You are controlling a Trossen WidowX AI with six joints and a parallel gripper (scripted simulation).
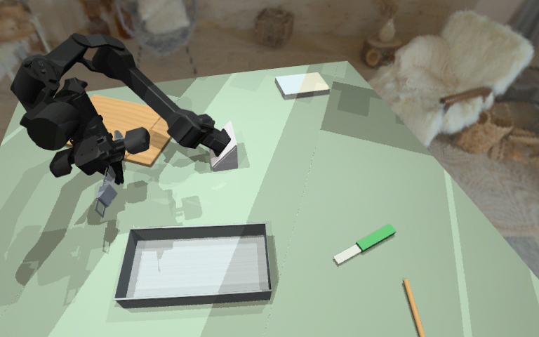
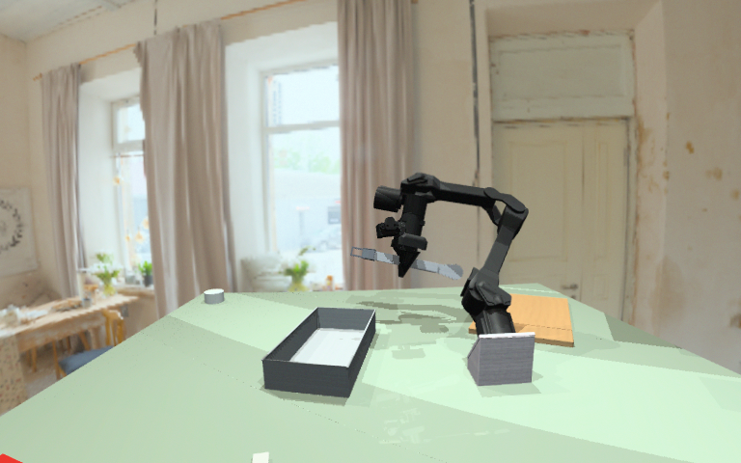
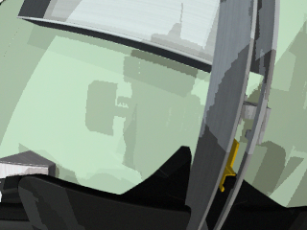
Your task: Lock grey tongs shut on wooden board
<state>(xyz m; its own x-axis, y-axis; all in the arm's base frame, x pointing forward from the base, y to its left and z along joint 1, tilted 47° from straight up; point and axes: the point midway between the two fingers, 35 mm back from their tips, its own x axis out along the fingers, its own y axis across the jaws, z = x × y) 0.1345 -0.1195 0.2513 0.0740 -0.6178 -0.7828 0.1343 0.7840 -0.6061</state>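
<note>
My gripper tip is 1 cm short of the yellow lock piece, 1 cm to the left of it and 4 cm below it. Also, from my gripper tip: dark roasting tin: 18 cm ahead, 11 cm to the left, 11 cm below; then wooden board: 36 cm behind, 1 cm to the right, 13 cm below; then cream block: 37 cm behind, 66 cm to the left, 13 cm below.
</note>
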